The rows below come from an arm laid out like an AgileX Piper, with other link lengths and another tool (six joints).
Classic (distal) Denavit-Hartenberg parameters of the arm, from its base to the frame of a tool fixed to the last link. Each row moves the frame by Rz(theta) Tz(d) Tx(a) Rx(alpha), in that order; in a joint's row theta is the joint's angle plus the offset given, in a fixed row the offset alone. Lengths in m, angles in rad.
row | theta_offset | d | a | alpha
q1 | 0 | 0.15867 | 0 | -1.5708
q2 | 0.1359 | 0 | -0.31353 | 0
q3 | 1.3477 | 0 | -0.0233 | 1.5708
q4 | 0 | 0.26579 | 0 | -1.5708
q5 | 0 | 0 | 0 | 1.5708
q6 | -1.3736 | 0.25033 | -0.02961 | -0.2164
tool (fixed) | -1.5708 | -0.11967 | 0 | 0
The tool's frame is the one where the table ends.
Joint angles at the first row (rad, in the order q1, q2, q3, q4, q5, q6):
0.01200 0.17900 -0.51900 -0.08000 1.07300 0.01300
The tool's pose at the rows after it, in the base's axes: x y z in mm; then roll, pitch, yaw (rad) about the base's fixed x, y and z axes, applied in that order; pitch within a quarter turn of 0, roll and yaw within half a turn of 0:
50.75, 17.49, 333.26, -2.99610, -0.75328, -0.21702
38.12, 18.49, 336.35, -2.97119, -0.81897, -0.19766
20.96, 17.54, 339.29, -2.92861, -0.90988, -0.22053
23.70, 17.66, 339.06, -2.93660, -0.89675, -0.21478
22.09, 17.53, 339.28, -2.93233, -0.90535, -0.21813
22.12, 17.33, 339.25, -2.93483, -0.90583, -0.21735
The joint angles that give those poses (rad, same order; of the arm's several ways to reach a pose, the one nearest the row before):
0.03606 0.12799 -0.51900 -0.07705 1.07302 0.01306
0.07296 0.06001 -0.51901 -0.07696 1.07300 0.01296
0.08196 -0.03500 -0.51899 -0.07596 1.07300 0.01296
0.08204 -0.02001 -0.51902 -0.07704 1.07203 0.01303
0.08202 -0.02897 -0.51901 -0.07702 1.07198 0.01302
0.08196 -0.02900 -0.51900 -0.07896 1.07200 0.01296

